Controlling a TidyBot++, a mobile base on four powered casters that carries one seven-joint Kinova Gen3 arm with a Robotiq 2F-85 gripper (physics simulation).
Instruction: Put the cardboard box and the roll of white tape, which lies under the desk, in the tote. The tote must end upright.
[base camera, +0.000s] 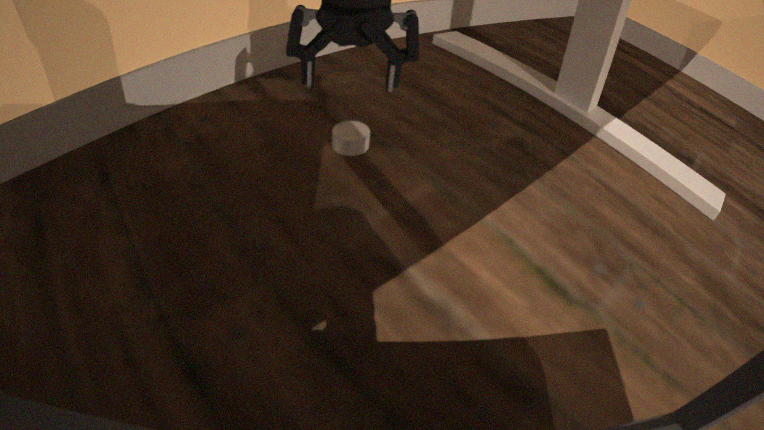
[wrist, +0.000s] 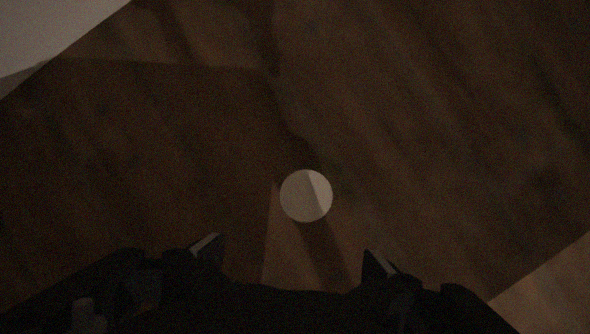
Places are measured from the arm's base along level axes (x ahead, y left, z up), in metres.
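Where they show: gripper, fingertip midpoint: (base camera: 349, 87) (wrist: 292, 257).
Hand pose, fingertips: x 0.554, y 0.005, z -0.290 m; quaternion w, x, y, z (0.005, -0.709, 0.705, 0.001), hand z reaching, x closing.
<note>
Things, the pixels of their centre, and the offset from my fingertips. "spot": a spot on its surface instead.
- white tape at the middle of its body: (wrist: 306, 194) (base camera: 350, 137) dx +0.030, dy -0.005, dz -0.095 m
- white desk leg at a spot on its surface: (base camera: 590, 58) spot: dx +0.186, dy -0.412, dz +0.023 m
The roll of white tape (base camera: 350, 138) (wrist: 306, 195) lies flat on the wooden floor, its round face up, partly in shadow. My gripper (base camera: 350, 88) (wrist: 292, 257) is open and empty, pointing down. It hangs above the floor, apart from the roll. In the base camera view the fingertips show higher in the picture than the roll; in the wrist view the roll shows above the gap between the fingertips. The cardboard box and the tote do not show in either view.
A white desk leg (base camera: 590, 58) stands on a long white foot (base camera: 662, 157) to the right of the roll. A pale baseboard (base camera: 176, 80) and an orange-yellow wall (base camera: 160, 32) run behind. A dark edge (base camera: 721, 395) crosses the lower right corner of the base camera view.
</note>
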